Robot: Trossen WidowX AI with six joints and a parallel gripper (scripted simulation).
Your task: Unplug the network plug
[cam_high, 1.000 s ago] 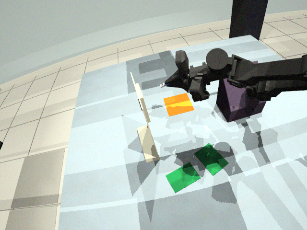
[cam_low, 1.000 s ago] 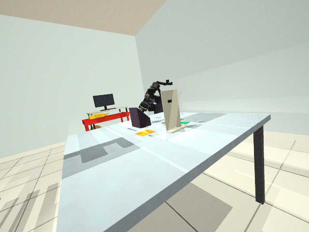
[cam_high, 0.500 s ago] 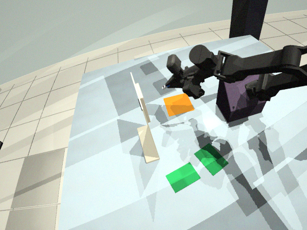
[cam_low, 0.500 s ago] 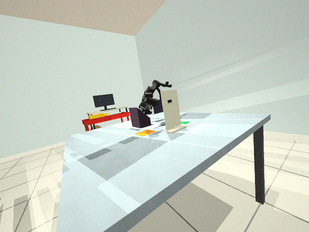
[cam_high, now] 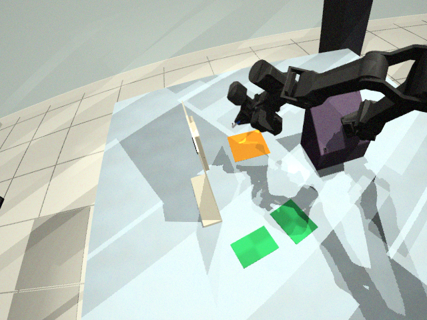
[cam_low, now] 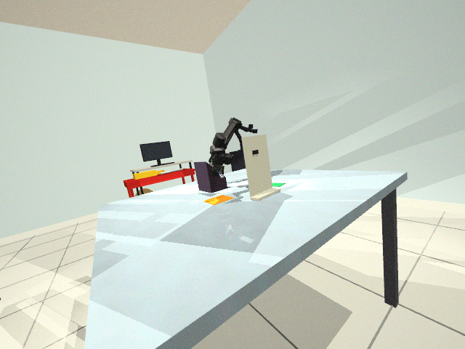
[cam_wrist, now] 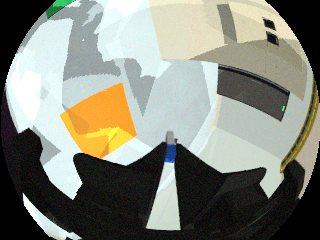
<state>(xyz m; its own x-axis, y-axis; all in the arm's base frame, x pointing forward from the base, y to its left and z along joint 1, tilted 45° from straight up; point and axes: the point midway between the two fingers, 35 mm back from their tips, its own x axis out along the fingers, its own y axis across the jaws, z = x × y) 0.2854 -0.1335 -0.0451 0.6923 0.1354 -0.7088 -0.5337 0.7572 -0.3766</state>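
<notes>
Right now my gripper tip is 13 cm above the orange square patch, 4 cm past it and 2 cm to the left of it. The rest, counted from my gripper tip: blue network plug right at my gripper tip; beige panel 14 cm ahead, 13 cm to the left.
</notes>
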